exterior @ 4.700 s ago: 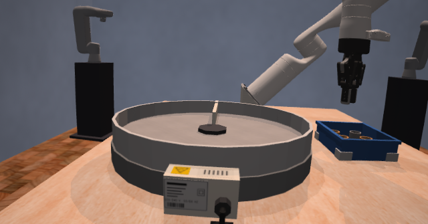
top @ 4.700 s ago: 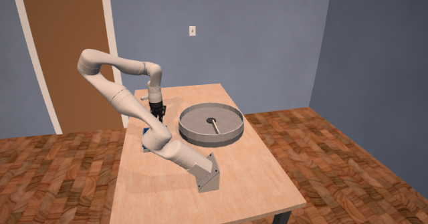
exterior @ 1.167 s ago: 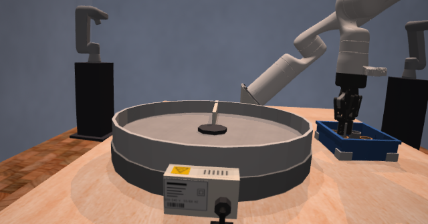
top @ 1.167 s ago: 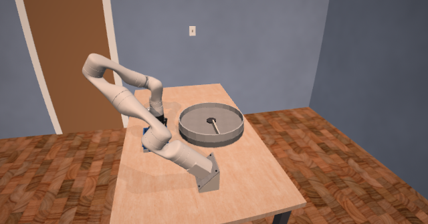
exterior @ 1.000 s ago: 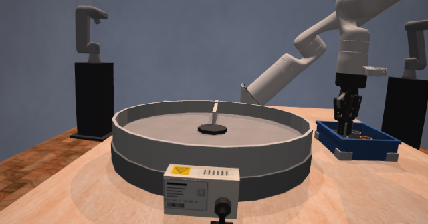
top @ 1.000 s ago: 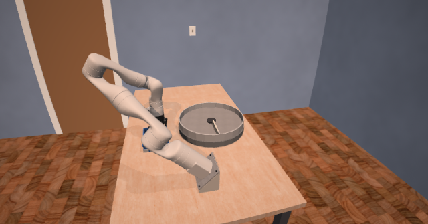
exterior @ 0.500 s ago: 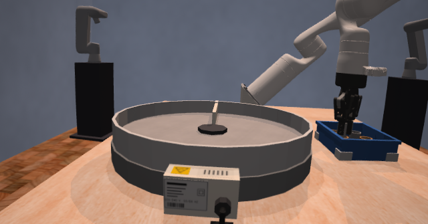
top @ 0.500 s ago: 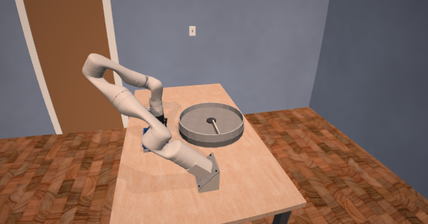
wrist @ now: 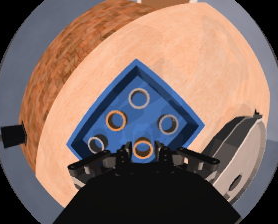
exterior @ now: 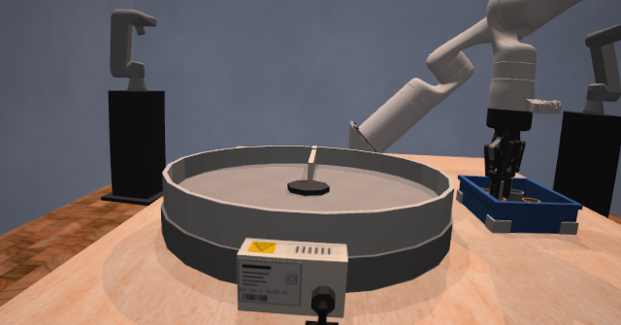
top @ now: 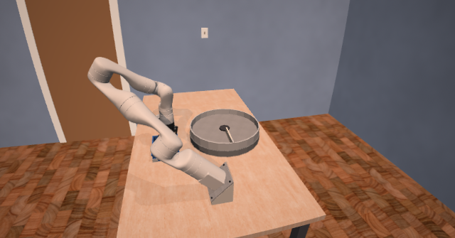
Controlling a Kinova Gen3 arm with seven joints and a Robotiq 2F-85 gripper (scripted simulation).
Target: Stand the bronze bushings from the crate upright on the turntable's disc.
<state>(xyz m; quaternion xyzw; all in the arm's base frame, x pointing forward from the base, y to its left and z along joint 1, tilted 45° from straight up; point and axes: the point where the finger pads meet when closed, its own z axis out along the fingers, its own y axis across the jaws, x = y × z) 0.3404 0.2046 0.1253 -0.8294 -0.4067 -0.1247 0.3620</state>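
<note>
Right now the blue crate is 30 mm to the left of my hand and 20 mm below it. Round my hand: grey turntable disc 330 mm to the right, 110 mm ahead, 10 mm above.
</note>
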